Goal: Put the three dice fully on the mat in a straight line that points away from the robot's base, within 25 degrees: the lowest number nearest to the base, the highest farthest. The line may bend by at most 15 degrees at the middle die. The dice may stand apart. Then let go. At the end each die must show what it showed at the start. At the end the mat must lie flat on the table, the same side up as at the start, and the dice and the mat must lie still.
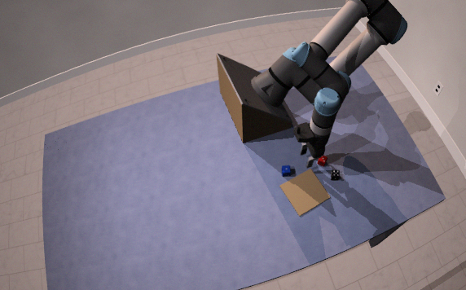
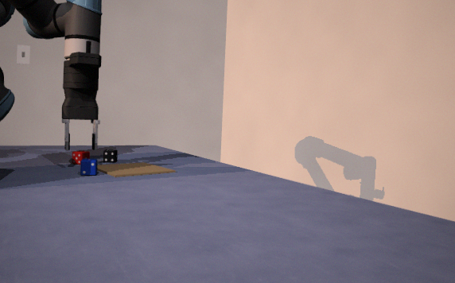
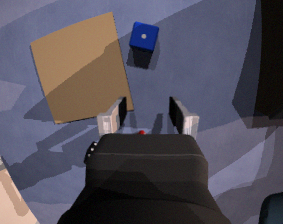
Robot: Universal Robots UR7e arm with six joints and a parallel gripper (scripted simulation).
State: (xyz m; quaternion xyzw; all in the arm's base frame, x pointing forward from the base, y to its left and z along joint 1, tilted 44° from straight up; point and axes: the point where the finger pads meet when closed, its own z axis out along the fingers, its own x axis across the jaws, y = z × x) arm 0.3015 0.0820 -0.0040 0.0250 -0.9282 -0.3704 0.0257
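My hand is 10 mm short of the red die, 70 mm to the right of it and 40 mm above it. The rest, counted from my hand: blue die 10 mm ahead, 80 mm to the right, 40 mm below; then tan mat 100 mm ahead, 40 mm to the right, 60 mm below; then black die 80 mm ahead, 100 mm to the left, 40 mm below.
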